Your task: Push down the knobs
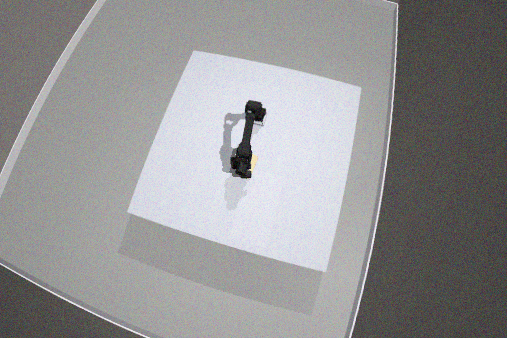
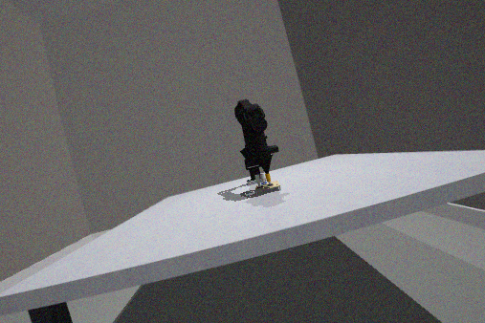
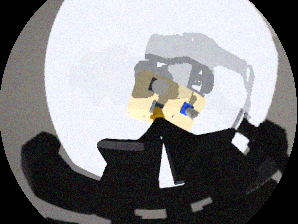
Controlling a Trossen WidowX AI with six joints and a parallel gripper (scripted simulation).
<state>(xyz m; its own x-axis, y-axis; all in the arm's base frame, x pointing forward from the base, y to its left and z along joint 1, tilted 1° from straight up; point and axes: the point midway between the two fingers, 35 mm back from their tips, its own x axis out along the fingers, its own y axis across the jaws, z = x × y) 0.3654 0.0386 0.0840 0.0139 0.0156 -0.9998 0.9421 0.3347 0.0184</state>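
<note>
My gripper tip is 10 mm above the orange knob. Round my gripper tip: blue knob 60 mm behind, 30 mm below, 20 mm to the right.
</note>
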